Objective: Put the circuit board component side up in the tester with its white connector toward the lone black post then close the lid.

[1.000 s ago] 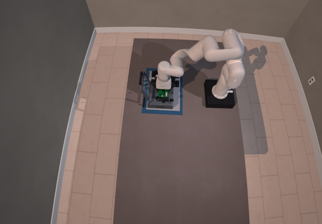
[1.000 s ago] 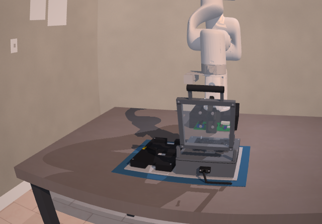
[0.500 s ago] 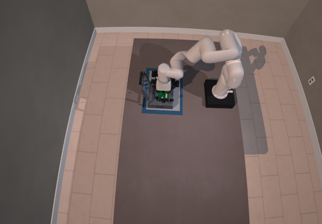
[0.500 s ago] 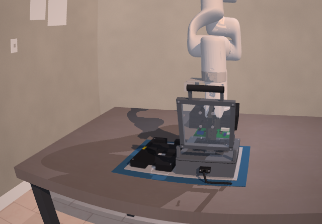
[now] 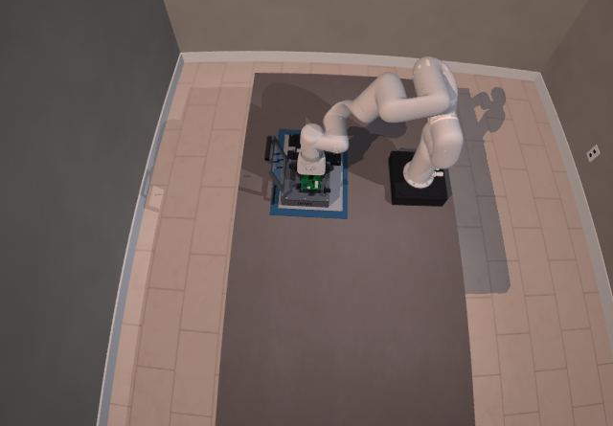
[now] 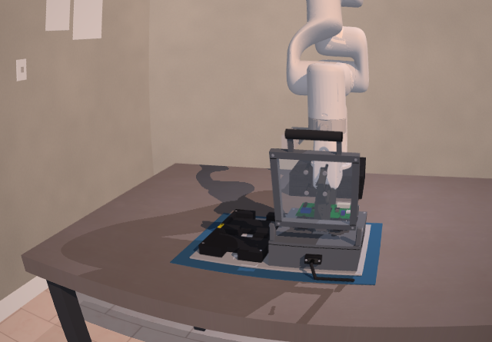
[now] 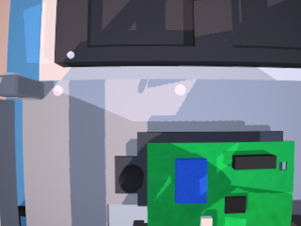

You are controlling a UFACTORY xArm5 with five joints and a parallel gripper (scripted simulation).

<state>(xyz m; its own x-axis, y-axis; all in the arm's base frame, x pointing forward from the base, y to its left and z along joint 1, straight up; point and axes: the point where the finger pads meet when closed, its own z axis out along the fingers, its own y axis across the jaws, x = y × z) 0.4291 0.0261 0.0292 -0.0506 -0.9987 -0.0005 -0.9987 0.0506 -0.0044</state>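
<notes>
My hand is right at the green circuit board. Also, from my hand: clear lid (130 mm ahead, 90 mm above, 10 mm to the right); then nest (20 mm below, 10 mm to the left, 10 mm ahead).
</notes>
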